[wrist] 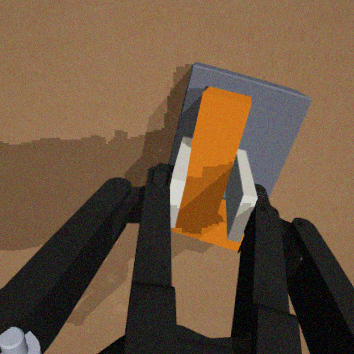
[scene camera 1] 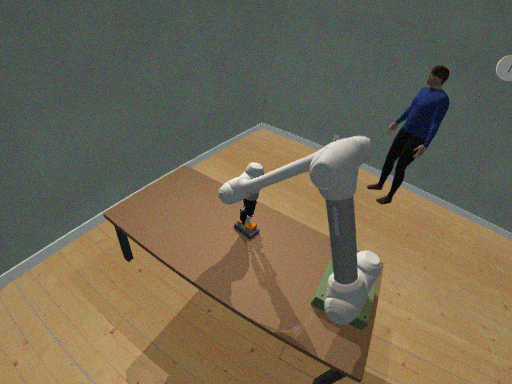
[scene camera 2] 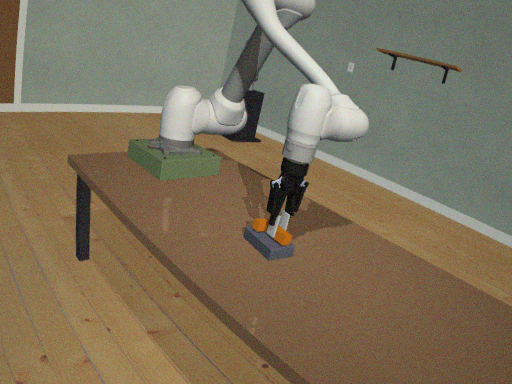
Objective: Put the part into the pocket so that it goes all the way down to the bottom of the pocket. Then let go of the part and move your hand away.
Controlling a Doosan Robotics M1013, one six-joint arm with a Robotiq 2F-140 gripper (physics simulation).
Path:
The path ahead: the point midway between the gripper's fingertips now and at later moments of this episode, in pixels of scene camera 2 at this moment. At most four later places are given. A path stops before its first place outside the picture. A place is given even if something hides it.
My gripper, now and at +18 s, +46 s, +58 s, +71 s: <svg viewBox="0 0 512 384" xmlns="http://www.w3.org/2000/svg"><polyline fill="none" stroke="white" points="275,234 275,237 276,232 280,229 289,240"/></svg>

